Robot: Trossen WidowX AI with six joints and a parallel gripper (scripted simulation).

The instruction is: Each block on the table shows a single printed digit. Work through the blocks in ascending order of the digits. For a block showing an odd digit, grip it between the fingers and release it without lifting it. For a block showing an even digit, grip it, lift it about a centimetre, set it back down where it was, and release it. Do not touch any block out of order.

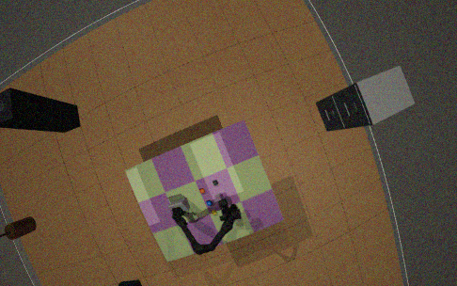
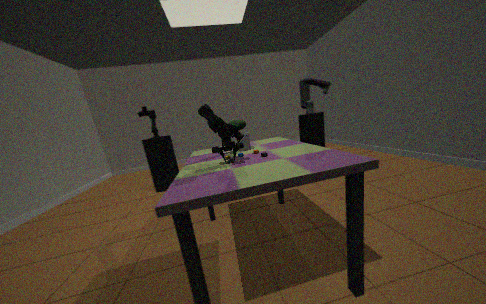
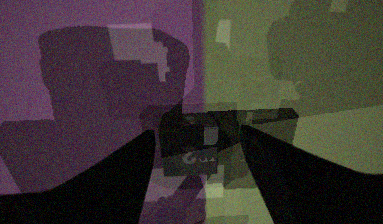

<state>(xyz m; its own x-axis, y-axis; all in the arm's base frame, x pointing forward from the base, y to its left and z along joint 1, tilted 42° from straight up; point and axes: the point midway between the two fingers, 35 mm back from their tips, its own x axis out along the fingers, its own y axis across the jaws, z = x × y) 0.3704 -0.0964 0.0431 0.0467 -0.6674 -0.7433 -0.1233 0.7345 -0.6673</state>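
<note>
The dark block is 30 mm behind my gripper tip and 220 mm to the left of it. From my gripper tip the other things lie so: grey block (10 mm behind); then blue block (130 mm behind, 70 mm to the left); then yellow block (110 mm behind, 20 mm to the right).
</note>
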